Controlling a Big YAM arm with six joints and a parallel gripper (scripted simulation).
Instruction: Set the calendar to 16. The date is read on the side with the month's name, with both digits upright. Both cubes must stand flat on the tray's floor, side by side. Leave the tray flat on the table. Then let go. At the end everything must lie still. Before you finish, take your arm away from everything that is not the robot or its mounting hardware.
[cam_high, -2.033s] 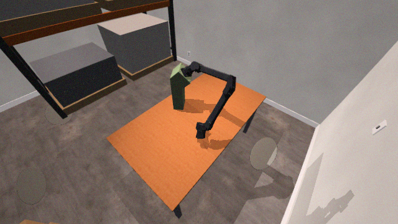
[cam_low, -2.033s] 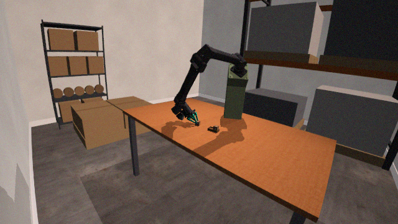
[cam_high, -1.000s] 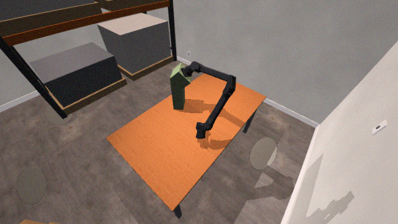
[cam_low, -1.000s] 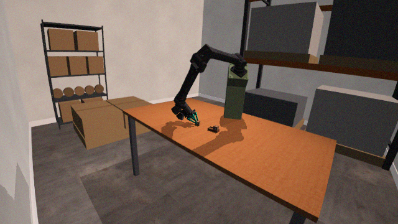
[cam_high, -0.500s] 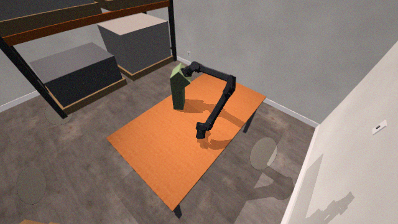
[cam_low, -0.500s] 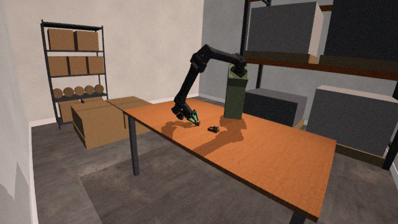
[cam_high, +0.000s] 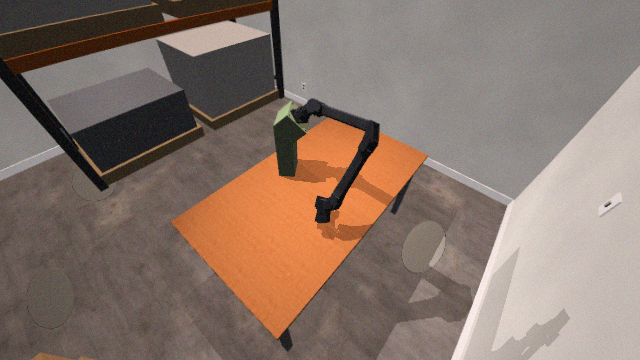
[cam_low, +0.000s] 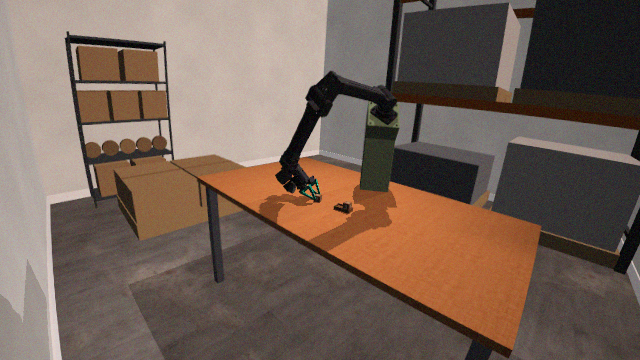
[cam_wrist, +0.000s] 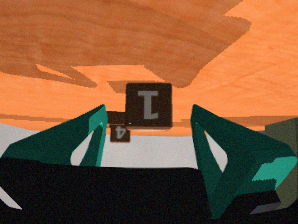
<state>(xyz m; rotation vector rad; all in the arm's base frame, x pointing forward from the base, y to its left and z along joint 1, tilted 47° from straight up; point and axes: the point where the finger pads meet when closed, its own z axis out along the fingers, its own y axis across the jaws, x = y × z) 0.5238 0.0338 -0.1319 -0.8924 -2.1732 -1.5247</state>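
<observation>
Now: the brown calendar cube 10 mm behind my hand, 10 mm to the left of it and 10 mm below it. Round my hand: dark calendar tray: 50 mm behind, 150 mm to the left, 20 mm below.
</observation>
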